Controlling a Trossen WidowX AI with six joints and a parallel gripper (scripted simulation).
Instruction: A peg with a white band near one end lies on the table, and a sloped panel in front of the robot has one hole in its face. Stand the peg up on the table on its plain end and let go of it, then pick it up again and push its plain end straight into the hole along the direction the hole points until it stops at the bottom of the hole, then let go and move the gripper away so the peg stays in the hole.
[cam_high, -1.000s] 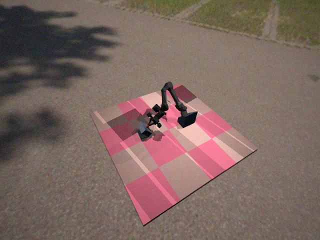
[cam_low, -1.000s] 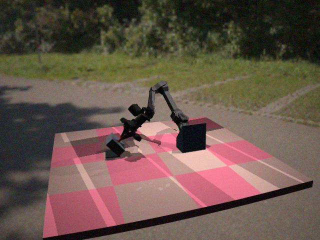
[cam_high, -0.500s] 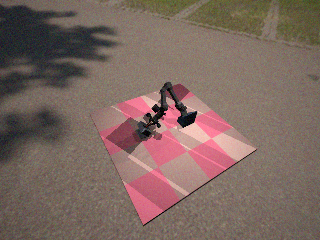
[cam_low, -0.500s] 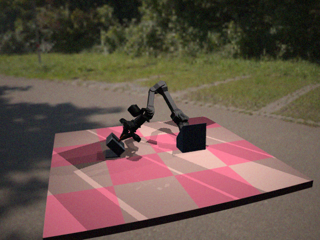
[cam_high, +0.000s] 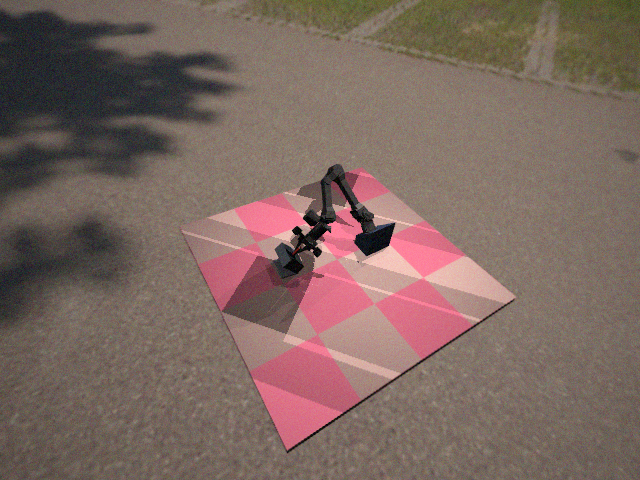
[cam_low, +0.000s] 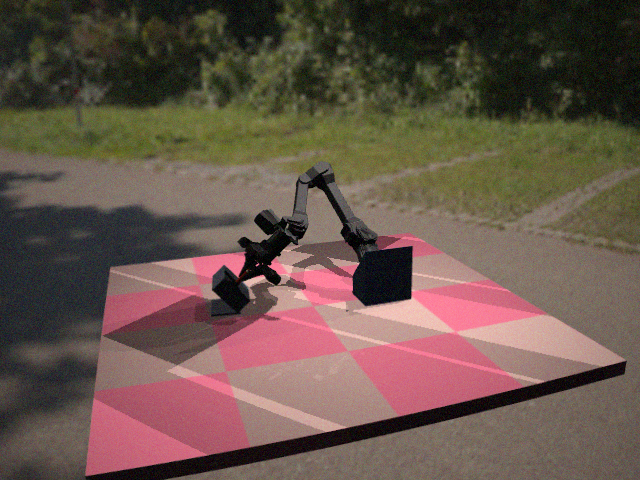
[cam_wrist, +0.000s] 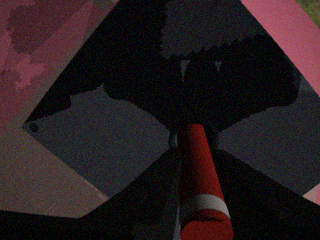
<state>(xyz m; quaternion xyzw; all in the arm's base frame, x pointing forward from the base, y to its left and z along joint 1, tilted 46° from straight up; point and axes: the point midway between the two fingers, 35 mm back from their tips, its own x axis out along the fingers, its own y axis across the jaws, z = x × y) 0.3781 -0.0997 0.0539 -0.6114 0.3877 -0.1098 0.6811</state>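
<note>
Right now my gripper tip is 1 cm below the peg and 1 cm past it. From my gripper tip the other things lie so: sloped panel 3 cm below, 3 cm ahead, 1 cm to the right.
</note>
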